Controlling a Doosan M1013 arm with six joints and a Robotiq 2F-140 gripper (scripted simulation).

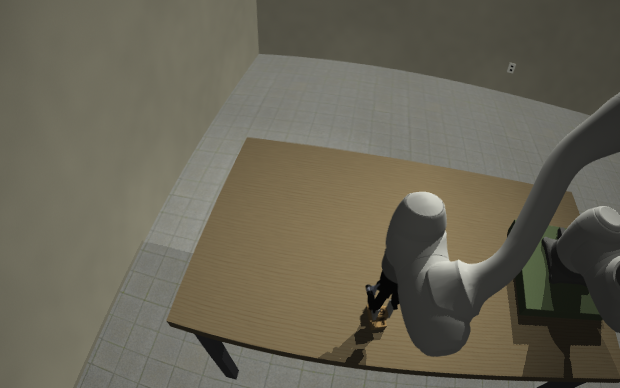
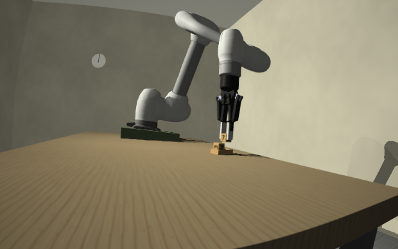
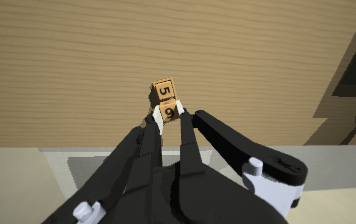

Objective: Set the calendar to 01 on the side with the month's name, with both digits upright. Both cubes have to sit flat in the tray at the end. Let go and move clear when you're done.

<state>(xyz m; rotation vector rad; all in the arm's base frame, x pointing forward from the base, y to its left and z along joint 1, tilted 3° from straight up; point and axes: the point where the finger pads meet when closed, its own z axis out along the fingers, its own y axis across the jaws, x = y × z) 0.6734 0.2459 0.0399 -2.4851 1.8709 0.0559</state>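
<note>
My gripper is now 8 cm above the wooden tray and 2 cm to the left of it.
</note>
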